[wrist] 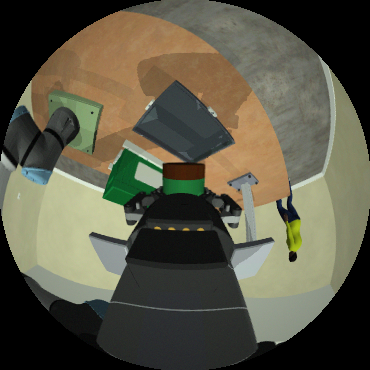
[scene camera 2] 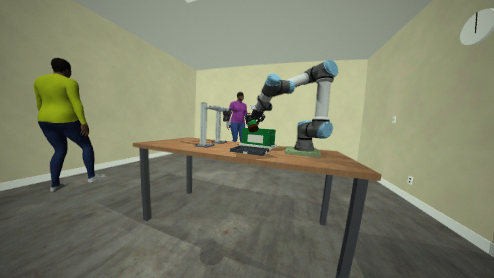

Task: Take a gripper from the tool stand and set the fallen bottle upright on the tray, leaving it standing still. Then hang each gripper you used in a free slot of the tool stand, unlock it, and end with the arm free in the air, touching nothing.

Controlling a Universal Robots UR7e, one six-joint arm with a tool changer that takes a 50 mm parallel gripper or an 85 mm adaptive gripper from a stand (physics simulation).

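Places are measured from the arm's base along level axes (x back, y left, z down), in metres.
Pixels of known places: arm's base, link origin: (wrist: 65, 122) (scene camera 2: 304, 149).
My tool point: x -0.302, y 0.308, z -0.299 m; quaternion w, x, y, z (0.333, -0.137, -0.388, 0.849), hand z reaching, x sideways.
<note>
Ahead of a thing's pixels: the offset from my tool point to its top centre. Level surfaces: height alone.
The bottle (scene camera 2: 253, 127) (wrist: 184, 180) is green with a brown end. It is held in the air, tilted, with its brown end down and toward scene camera 2. My gripper (scene camera 2: 257, 118) (wrist: 183, 194) is the adaptive one, on the arm, and is shut on the bottle; its fingertips are largely hidden behind its body in the wrist view. The dark grey tray @[dz +0.305, dx -0.094, dy -0.117 m] (scene camera 2: 250, 151) (wrist: 176, 107) lies on the table below, apart from the bottle. The tool stand (scene camera 2: 203, 123) (wrist: 249, 212) is left of the tray in scene camera 2, with another gripper (scene camera 2: 227, 116) hanging from it.
A green box @[dz +0.155, dx -0.111, dy -0.400 m] (scene camera 2: 267, 137) (wrist: 122, 175) stands directly behind the tray on the wooden table @[dz +0.331 m] (scene camera 2: 345, 165) (wrist: 107, 45). The arm's green base plate (scene camera 2: 302, 152) (wrist: 91, 120) is to the tray's right in scene camera 2. Two people stand beyond the table.
</note>
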